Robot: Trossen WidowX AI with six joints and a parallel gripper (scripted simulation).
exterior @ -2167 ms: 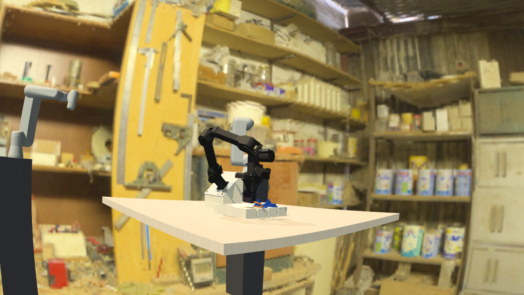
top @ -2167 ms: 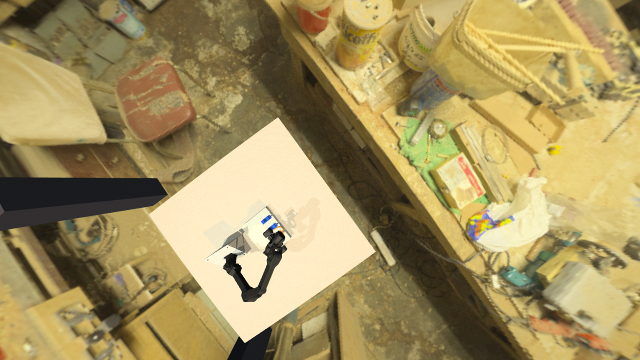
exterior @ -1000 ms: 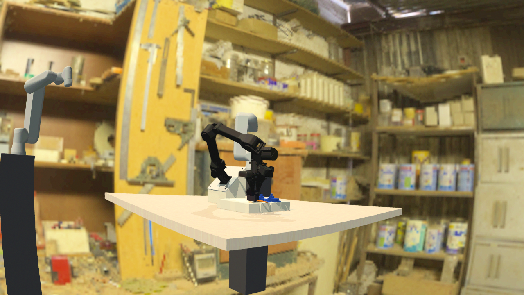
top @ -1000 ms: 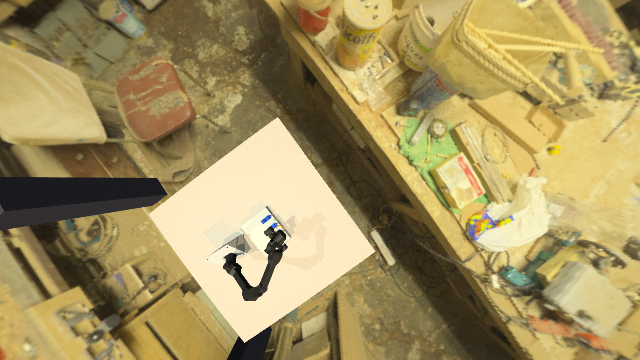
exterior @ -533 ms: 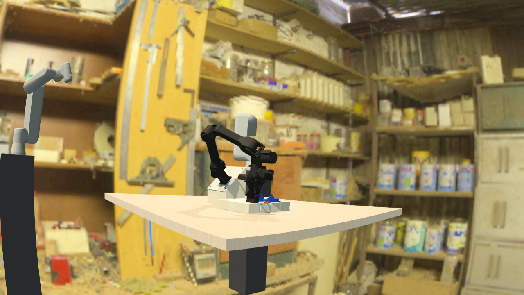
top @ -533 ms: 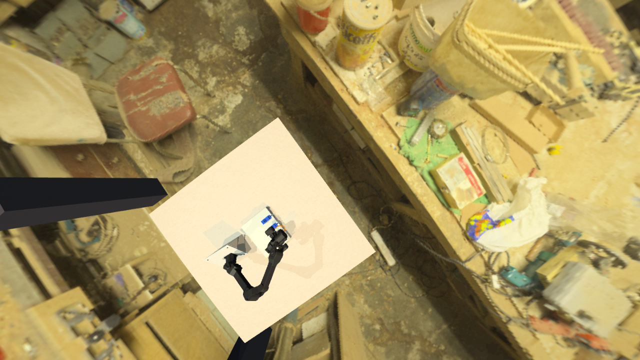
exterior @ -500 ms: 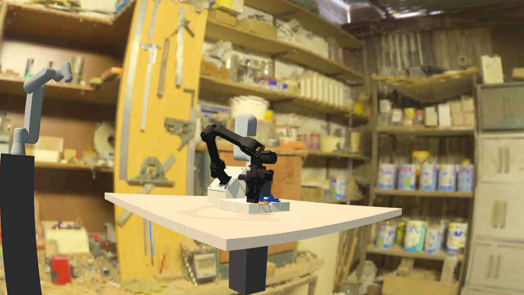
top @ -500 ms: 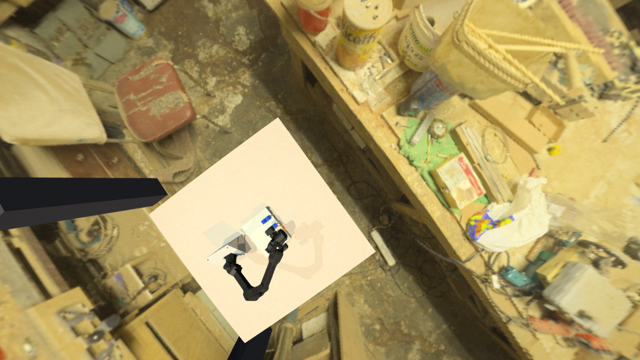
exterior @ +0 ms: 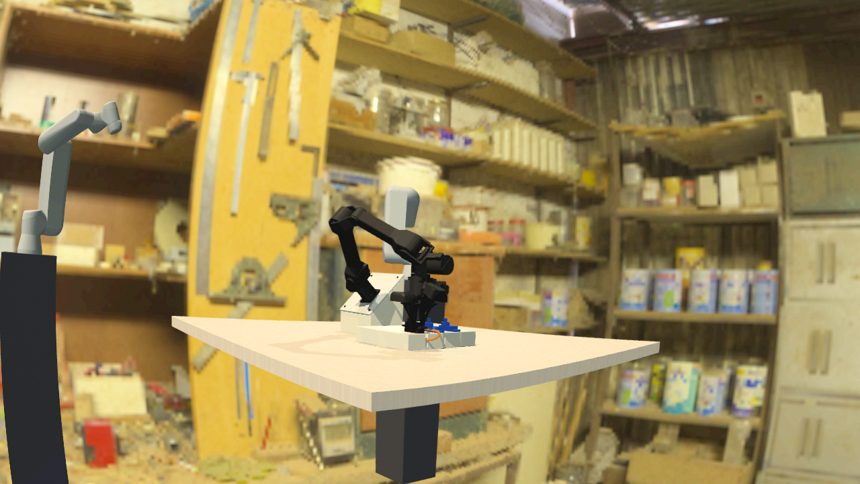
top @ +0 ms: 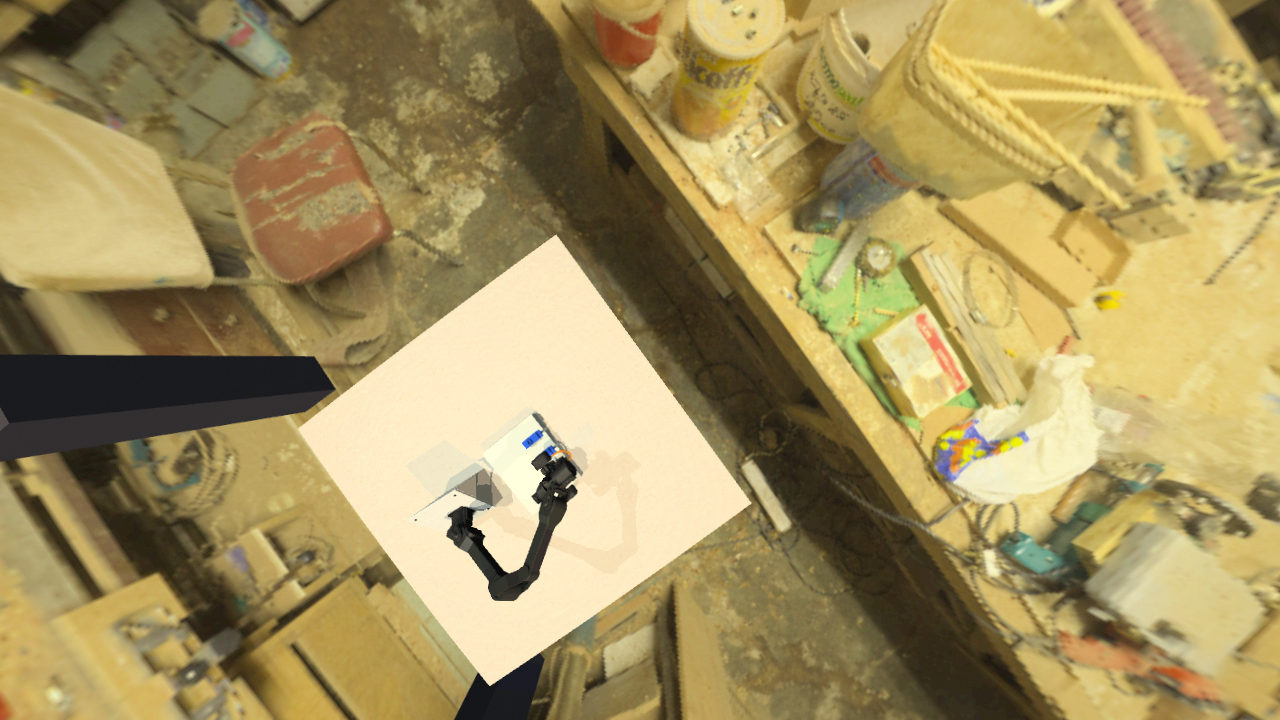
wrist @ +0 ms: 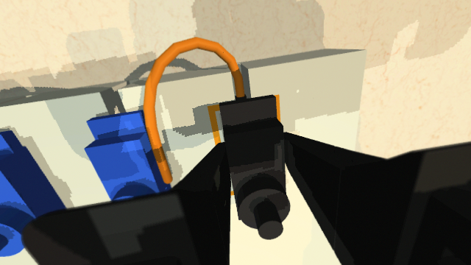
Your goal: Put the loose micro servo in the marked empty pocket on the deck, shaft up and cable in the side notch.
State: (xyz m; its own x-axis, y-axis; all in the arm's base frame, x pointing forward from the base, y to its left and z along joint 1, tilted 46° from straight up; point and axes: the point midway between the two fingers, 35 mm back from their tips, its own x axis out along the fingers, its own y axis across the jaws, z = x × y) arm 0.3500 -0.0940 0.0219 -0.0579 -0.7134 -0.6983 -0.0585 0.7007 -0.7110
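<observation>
The cream deck is 130 mm behind my gripper tip, 70 mm to the left of it and 40 mm below it.
</observation>
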